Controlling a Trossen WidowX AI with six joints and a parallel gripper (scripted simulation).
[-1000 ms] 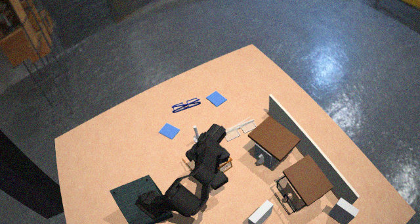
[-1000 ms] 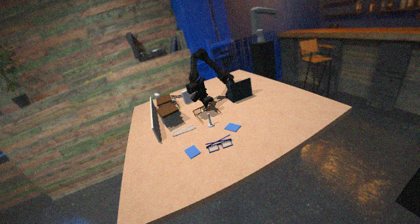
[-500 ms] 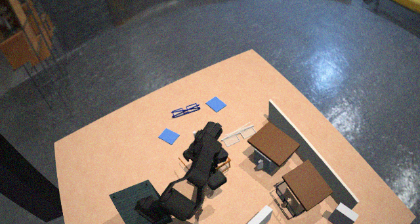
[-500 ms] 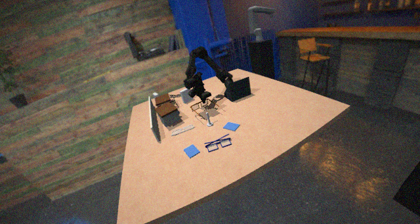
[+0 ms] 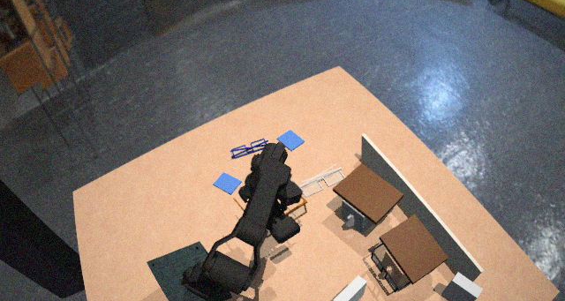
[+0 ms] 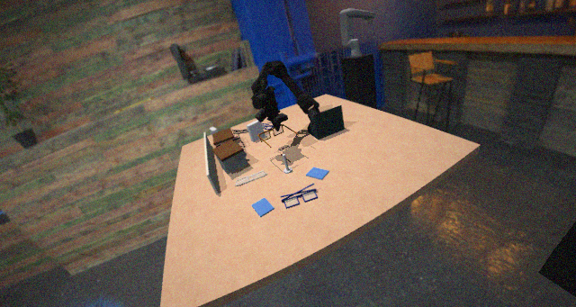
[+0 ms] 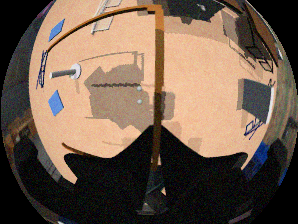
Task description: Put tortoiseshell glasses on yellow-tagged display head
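Right now the grey display head is 24 cm ahead of my gripper tip, 6 cm below it and 5 cm to the right of it. Also, from my gripper tip: short grey post 19 cm to the left, 9 cm below, 5 cm ahead; then long upright panel 38 cm ahead, 15 cm to the right, 6 cm below.
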